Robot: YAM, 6 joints.
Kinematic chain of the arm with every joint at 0, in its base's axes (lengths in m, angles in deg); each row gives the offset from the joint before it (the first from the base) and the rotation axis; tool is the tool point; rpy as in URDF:
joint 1: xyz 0 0 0.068 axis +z
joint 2: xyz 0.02 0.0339 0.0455 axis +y
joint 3: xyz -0.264 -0.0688 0 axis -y
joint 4: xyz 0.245 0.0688 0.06 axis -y
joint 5: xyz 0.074 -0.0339 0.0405 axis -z
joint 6: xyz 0.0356 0 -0.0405 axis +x
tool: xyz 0 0 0 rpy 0 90 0
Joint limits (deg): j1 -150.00..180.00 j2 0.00..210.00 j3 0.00..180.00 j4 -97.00..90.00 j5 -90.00..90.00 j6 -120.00..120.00
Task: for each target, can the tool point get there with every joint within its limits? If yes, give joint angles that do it. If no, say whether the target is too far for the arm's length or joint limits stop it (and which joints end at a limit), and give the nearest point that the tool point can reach.
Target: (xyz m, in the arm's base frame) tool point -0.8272 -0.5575 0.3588
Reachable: no: too far | nearest point -0.5200 -0.3504 0.2658 | short by 0.382 m
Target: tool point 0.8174 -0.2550 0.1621
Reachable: no: too far | nearest point 0.6155 -0.1920 0.1498 | short by 0.212 m
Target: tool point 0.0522 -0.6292 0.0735
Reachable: yes | joints -83.00 177.54 152.96 22.29 44.40 -19.24
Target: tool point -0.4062 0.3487 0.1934
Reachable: yes | joints 136.57 139.64 96.79 61.57 -46.88 -5.62
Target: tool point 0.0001 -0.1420 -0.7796
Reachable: no: too far | nearest point 0.0001 -0.1984 -0.3768 | short by 0.407 m
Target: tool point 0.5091 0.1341 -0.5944
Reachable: no: too far | nearest point 0.3925 0.1034 -0.3444 | short by 0.278 m
